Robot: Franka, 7 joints.
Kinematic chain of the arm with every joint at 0, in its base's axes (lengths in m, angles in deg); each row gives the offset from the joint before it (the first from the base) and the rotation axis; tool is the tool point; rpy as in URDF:
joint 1: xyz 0 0 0.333 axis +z
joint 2: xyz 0 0 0 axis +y
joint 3: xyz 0 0 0.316 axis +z
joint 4: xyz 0.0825 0 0 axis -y
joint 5: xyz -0.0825 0 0.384 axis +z
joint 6: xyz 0 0 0 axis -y
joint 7: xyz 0.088 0 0 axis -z
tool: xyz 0 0 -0.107 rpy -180 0 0
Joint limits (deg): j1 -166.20..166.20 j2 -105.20..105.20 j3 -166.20..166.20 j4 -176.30..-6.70 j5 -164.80..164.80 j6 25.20..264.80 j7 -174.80..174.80
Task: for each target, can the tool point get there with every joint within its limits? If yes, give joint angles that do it. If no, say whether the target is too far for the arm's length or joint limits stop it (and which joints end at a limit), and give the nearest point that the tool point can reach.
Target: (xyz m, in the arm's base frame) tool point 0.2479 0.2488 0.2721
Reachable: yes | joints 117.83 -36.67 -72.38 -152.07 136.92 177.20 91.62
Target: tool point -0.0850 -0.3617 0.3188
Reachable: yes | joints 17.72 31.96 -129.56 -159.55 98.62 102.86 65.57
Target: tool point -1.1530 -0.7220 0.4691
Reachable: no: too far | nearest point -0.7235 -0.4530 0.4184 | short by 0.509 m
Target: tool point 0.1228 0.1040 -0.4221
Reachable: no: joint limits stop it (at a limit: joint 2) | nearest point 0.1342 0.1137 -0.3498 | short by 0.074 m
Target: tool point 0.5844 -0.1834 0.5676
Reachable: yes | joints 89.34 -64.06 -78.11 -101.84 18.72 127.63 72.76
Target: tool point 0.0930 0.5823 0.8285
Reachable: yes | joints -133.20 -56.59 -87.17 -46.42 92.48 72.59 -27.06
